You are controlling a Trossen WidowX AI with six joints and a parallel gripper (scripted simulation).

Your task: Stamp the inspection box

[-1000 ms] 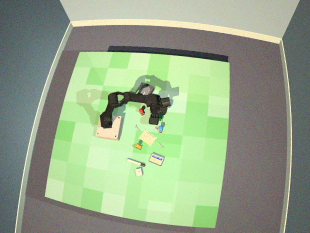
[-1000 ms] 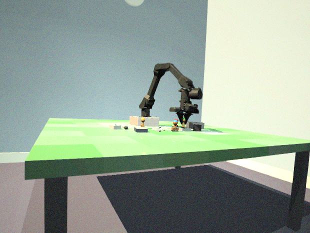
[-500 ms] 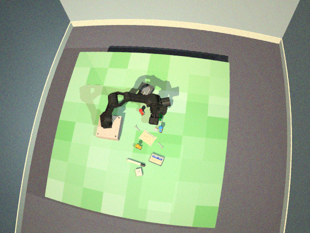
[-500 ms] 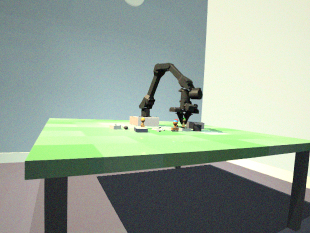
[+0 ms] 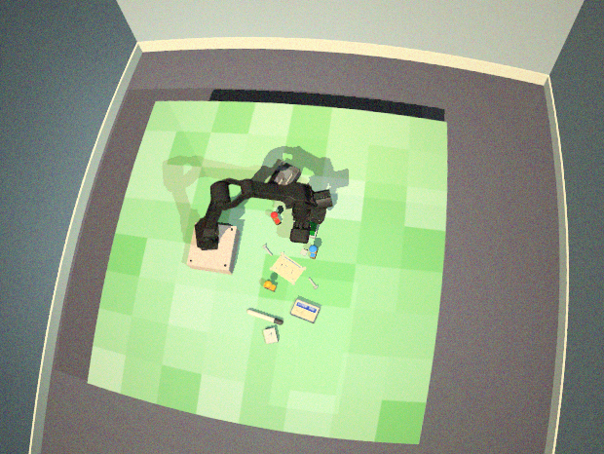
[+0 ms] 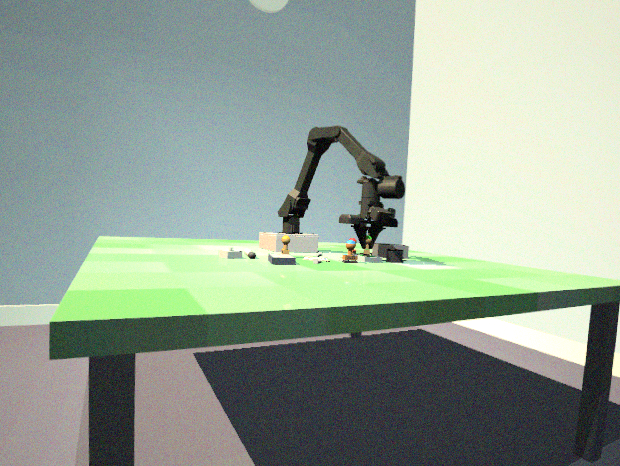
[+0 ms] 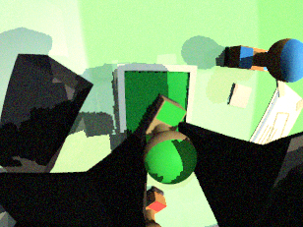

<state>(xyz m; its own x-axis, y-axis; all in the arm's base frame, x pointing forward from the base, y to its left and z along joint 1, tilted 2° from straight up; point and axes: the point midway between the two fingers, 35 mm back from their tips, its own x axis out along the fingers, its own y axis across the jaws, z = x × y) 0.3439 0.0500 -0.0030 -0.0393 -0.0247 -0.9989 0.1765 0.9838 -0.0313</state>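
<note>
Now: gripper tip right at the green-knobbed stamp. From my gripper tip the other things lie so: green ink pad 3 cm below; then blue stamp 3 cm ahead, 10 cm to the right, 2 cm below; then dark block 3 cm ahead, 10 cm to the left, 2 cm below.
</note>
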